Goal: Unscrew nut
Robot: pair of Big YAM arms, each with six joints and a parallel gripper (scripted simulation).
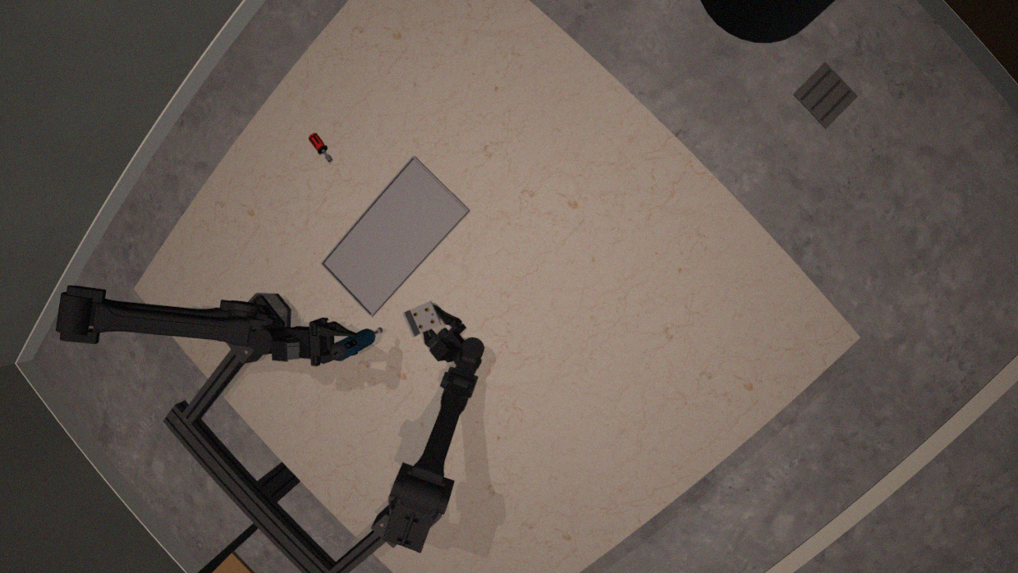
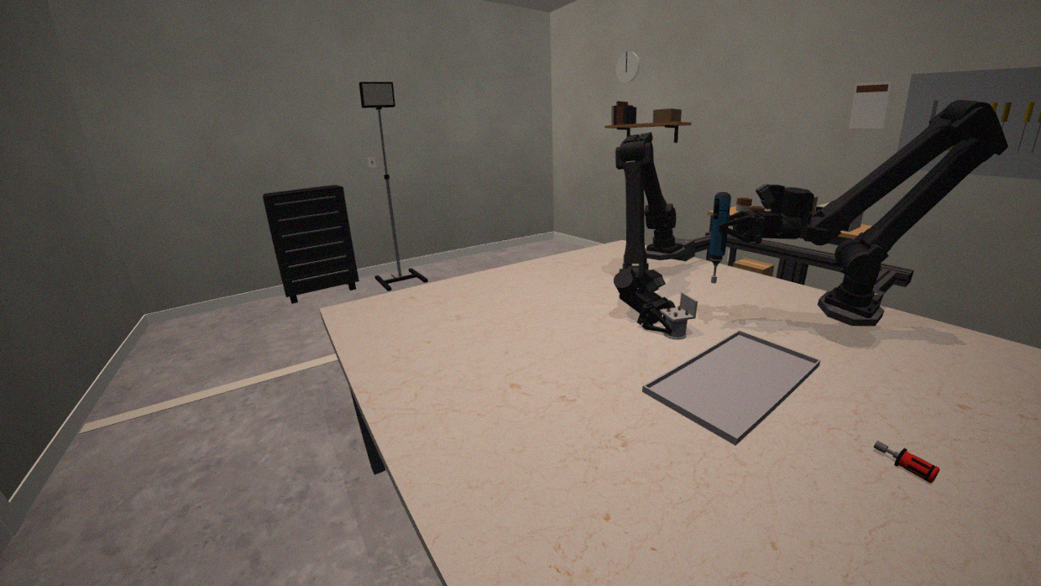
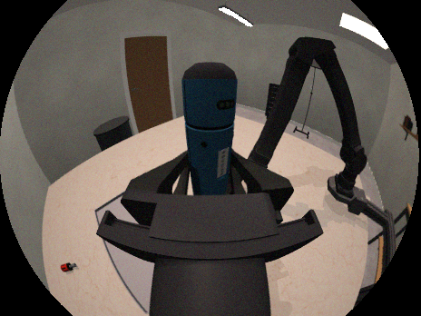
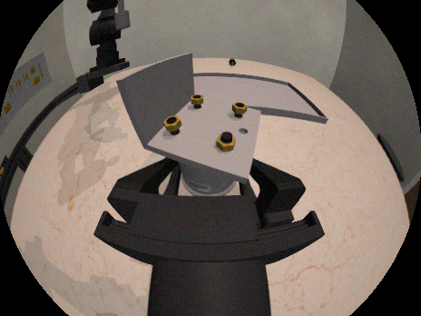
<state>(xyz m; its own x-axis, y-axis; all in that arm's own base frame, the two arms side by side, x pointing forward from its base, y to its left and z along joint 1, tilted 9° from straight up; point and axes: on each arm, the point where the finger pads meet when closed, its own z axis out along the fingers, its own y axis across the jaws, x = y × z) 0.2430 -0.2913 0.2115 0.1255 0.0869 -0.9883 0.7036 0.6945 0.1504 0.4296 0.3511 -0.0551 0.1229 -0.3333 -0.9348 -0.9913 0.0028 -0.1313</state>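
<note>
The joint module lies 10 mm above my right hand. Round my right hand: flat grey tray (240 mm to the left, 50 mm ahead, 20 mm below); then red-handled screwdriver (580 mm to the left, 50 mm ahead, 10 mm below); then grey bracket (50 mm above).
</note>
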